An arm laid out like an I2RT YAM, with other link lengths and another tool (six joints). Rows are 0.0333 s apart.
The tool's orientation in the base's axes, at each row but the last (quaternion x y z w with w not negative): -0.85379, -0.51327, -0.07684, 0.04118; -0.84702, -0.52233, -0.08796, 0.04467; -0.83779, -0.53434, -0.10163, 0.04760; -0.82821, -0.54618, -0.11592, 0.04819; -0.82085, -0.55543, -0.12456, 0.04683; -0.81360, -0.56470, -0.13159, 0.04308; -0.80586, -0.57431, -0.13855, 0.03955; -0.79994, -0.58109, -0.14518, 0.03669
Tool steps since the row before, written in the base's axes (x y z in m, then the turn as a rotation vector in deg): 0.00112, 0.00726, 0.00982, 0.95, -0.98, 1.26; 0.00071, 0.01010, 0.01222, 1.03, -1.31, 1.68; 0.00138, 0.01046, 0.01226, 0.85, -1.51, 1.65; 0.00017, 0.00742, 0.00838, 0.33, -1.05, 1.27; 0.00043, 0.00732, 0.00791, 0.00, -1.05, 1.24; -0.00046, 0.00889, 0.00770, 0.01, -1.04, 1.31; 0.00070, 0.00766, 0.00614, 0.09, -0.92, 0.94; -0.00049, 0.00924, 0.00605, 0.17, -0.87, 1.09
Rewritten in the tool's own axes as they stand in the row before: 0.00854, -0.00234, -0.00849, -0.20, 1.31, -1.30; 0.01156, -0.00372, -0.01022, -0.37, 1.54, -1.76; 0.01254, -0.00284, -0.00982, -0.63, 1.46, -1.79; 0.00874, -0.00241, -0.00656, -0.50, 0.78, -1.40; 0.00877, -0.00189, -0.00599, -0.63, 0.47, -1.42; 0.00994, -0.00301, -0.00554, -0.60, 0.49, -1.49; 0.00887, -0.00134, -0.00405, -0.56, 0.48, -1.09; 0.01002, -0.00277, -0.00377, -0.45, 0.56, -1.21
